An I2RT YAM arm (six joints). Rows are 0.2 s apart.
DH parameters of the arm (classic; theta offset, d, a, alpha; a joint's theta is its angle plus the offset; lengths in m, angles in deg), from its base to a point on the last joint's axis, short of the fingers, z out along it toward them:
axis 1: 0 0.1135 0.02 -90
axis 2: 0 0 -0.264 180
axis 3: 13.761 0 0.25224 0
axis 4: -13.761 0 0.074 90
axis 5: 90 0 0 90
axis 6: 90 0.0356 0 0
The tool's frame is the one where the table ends.
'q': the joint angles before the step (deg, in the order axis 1, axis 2, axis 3, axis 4, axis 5, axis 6). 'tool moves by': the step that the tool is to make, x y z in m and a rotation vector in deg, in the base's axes. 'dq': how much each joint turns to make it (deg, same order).
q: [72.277, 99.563, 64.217, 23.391, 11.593, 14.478]
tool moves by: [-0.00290, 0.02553, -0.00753, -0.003, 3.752, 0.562]
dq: [1.411, 5.279, 5.536, -2.115, 0.028, 3.763]
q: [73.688, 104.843, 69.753, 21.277, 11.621, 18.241]
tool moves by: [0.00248, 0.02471, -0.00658, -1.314, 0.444, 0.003]
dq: [0.622, 5.410, 6.272, -2.294, 0.583, 0.223]
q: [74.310, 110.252, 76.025, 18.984, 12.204, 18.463]
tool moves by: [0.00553, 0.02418, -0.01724, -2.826, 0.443, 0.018]
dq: [0.163, 6.283, 6.113, -2.610, 0.234, -0.285]
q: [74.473, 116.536, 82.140, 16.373, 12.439, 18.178]
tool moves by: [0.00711, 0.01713, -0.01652, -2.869, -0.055, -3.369]
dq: [-0.023, 5.150, 5.128, -2.814, 3.428, 0.349]
